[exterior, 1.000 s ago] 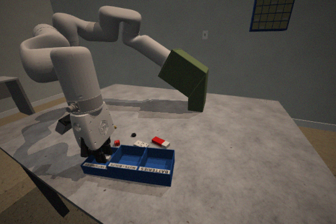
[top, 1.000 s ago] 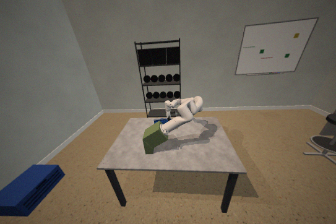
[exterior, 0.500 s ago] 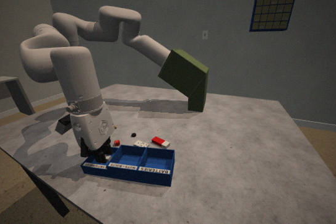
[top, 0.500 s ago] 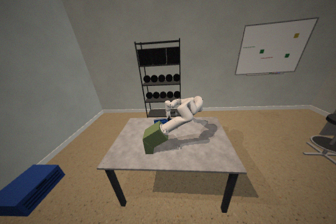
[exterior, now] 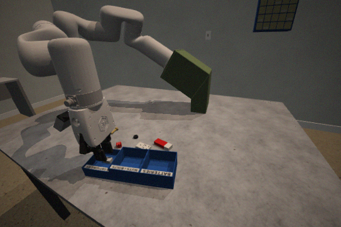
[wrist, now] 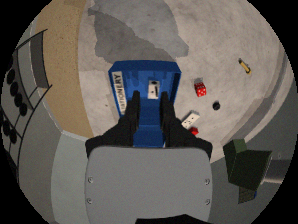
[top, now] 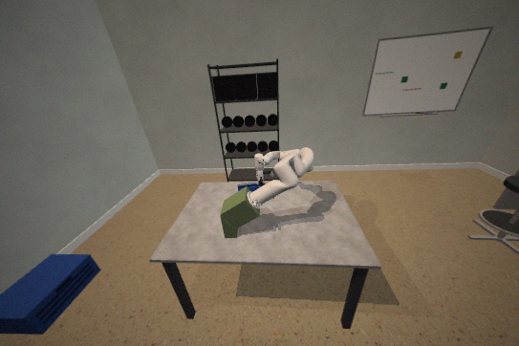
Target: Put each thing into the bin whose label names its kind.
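My gripper is now 40 mm above the small silver piece. Round my hand: blue bin: 80 mm to the left, 30 mm below, 10 mm behind; white domino: 100 mm behind, 70 mm to the left, 50 mm below; red die: 80 mm behind, 50 mm below, 20 mm to the right.
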